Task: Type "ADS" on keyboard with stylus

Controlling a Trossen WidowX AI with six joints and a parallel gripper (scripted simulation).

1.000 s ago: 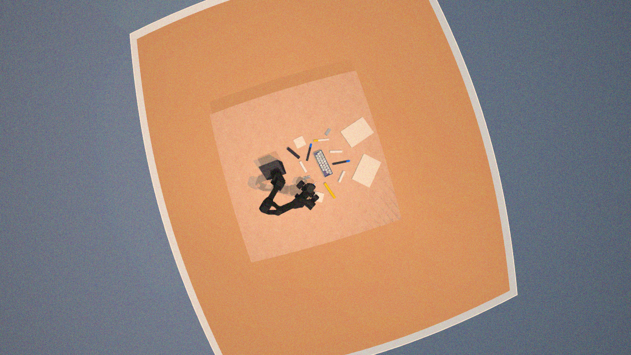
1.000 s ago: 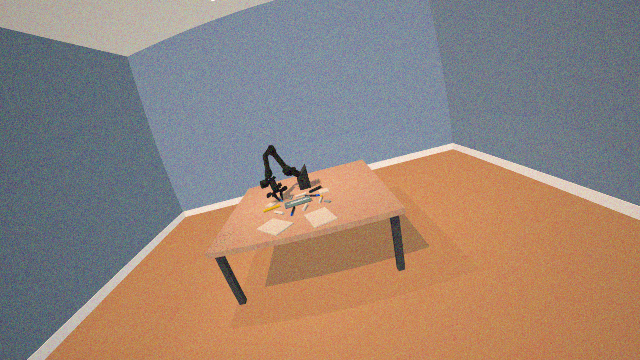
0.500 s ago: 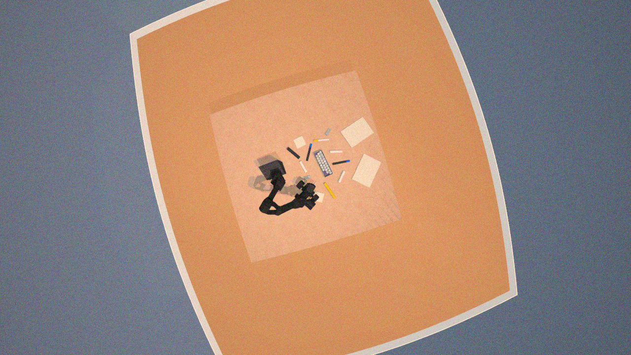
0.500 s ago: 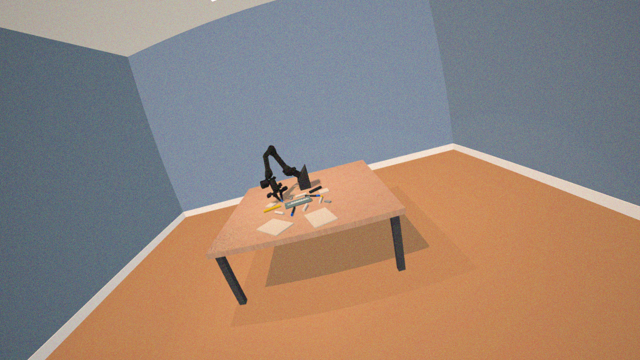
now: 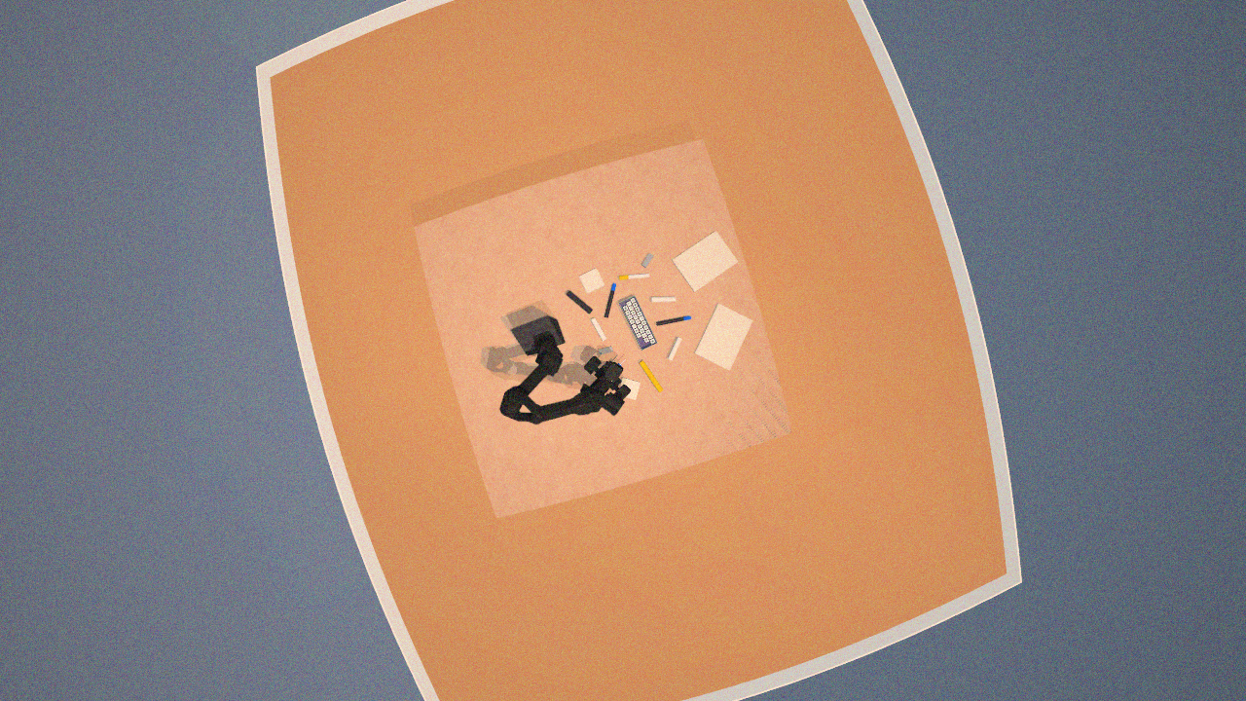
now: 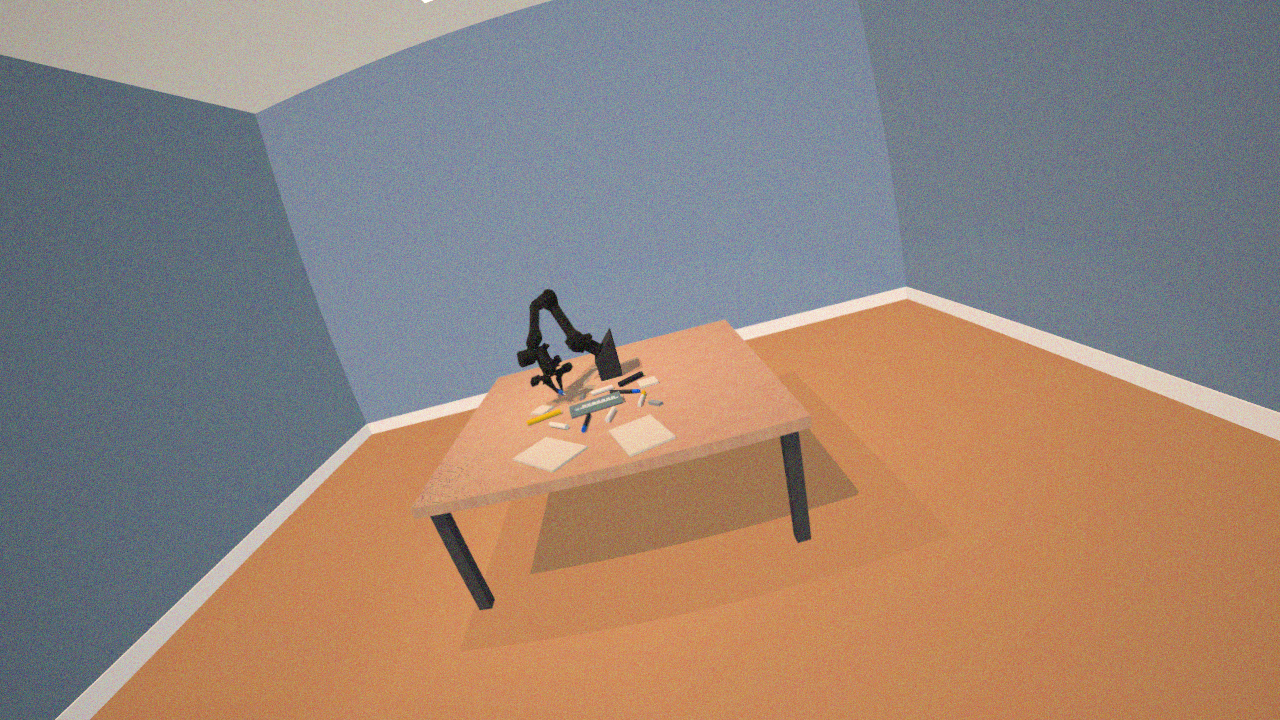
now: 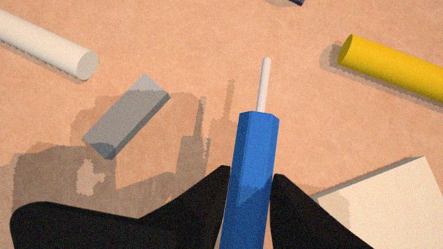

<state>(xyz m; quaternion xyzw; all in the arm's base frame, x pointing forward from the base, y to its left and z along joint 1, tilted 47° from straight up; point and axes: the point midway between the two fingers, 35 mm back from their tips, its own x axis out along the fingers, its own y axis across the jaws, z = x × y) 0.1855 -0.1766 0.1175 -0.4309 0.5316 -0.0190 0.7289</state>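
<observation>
The grey piece lies 80 mm to the left of my gripper tip, 50 mm below it and 10 mm behind it. The rest, counted from my gripper tip: small white pad 360 mm to the left, 50 mm below, 40 mm ahead; yellow cylinder 120 mm ahead, 80 mm to the right, 40 mm below.
</observation>
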